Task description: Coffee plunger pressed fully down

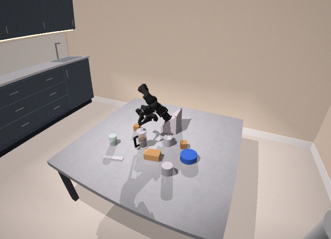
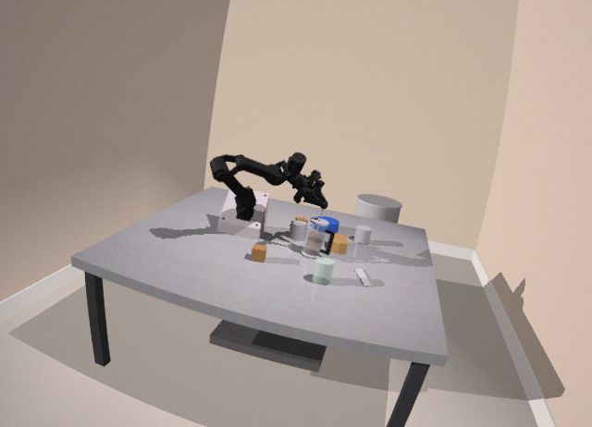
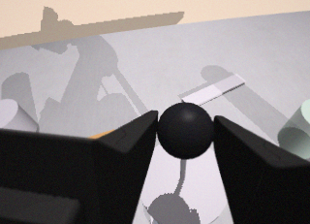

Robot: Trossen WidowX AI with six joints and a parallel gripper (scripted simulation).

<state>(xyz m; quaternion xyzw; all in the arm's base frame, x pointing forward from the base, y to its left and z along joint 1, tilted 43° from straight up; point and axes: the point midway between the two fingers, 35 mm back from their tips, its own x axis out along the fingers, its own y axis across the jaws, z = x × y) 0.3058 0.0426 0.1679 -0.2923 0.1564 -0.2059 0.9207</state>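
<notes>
My gripper tip is 1 cm to the left of the coffee press and 11 cm above it. The rest, counted from my gripper tip: flat white strip: 20 cm ahead, 14 cm to the right, 21 cm below; then pale green cup: 5 cm ahead, 23 cm to the right, 17 cm below; then orange box: 7 cm ahead, 12 cm to the left, 19 cm below.
</notes>
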